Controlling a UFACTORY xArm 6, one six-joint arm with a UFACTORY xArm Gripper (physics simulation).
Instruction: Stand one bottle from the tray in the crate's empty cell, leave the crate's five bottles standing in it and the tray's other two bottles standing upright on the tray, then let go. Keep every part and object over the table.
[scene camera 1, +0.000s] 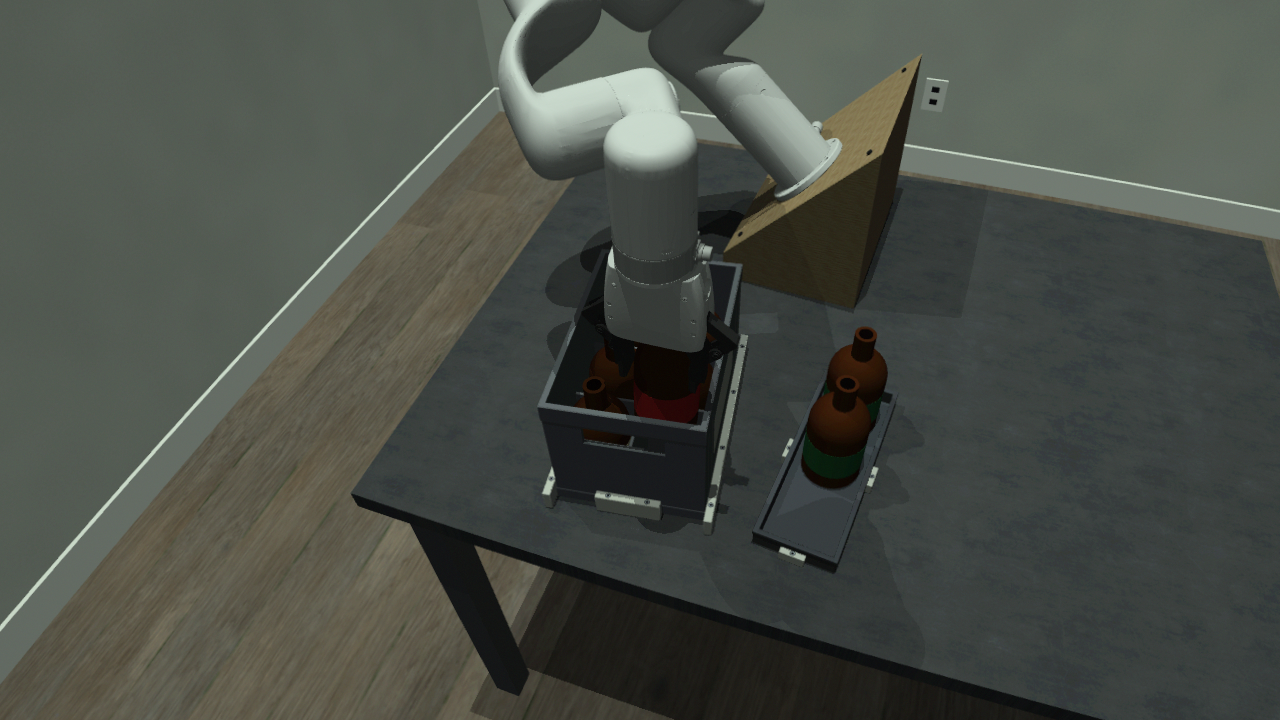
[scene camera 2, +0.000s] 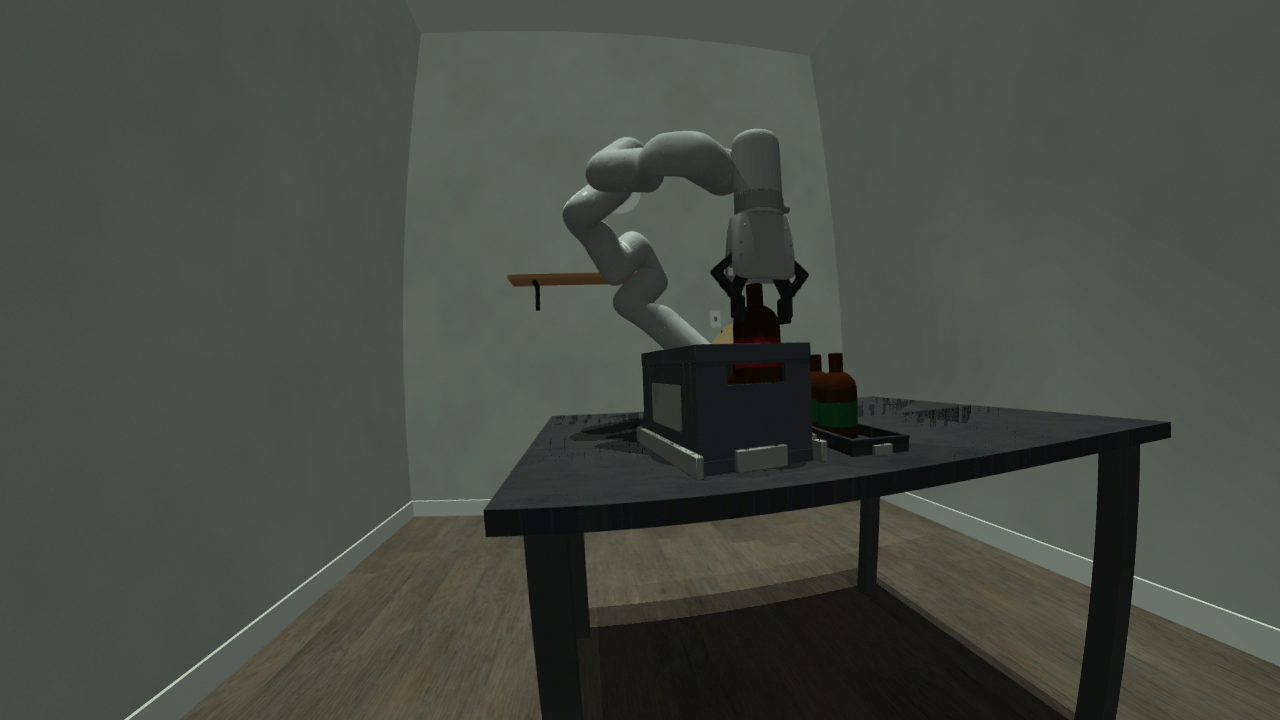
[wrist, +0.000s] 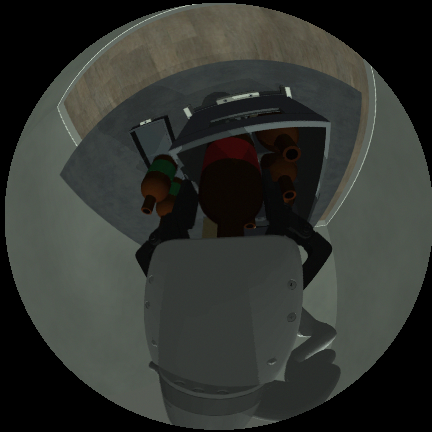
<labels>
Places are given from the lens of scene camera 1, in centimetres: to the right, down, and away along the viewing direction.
gripper (scene camera 1: 661, 374): 2, 2, 83
green-labelled bottle (scene camera 1: 839, 422): 23, 7, 88
green-labelled bottle (scene camera 1: 860, 360): 27, 0, 93
red-labelled bottle (scene camera 1: 660, 377): 2, 2, 81
</labels>
